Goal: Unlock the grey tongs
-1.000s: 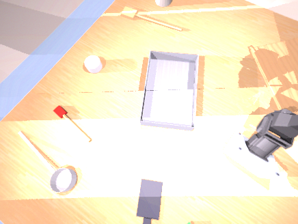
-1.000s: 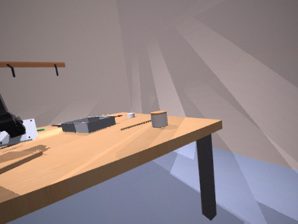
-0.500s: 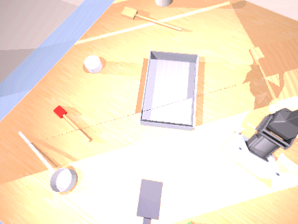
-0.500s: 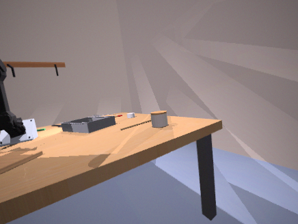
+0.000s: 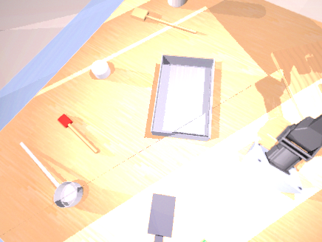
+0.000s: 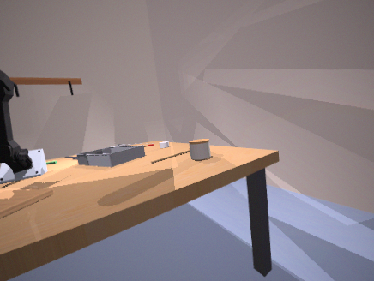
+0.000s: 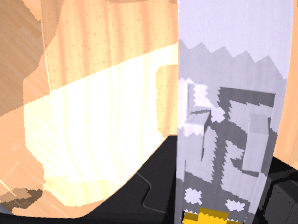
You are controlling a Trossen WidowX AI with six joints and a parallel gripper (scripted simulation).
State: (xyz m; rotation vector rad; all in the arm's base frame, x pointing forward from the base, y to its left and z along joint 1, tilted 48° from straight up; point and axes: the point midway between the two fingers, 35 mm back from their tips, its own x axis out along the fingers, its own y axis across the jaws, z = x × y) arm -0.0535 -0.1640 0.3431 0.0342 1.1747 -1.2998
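The wooden board lies 120 mm below my gripper tip. From my gripper tip the other things lie so: yellow lock piece: 40 mm above; grey roasting tin: 420 mm ahead, 280 mm to the left, 100 mm below; lidded white jar: 670 mm ahead, 150 mm to the right, 90 mm below.
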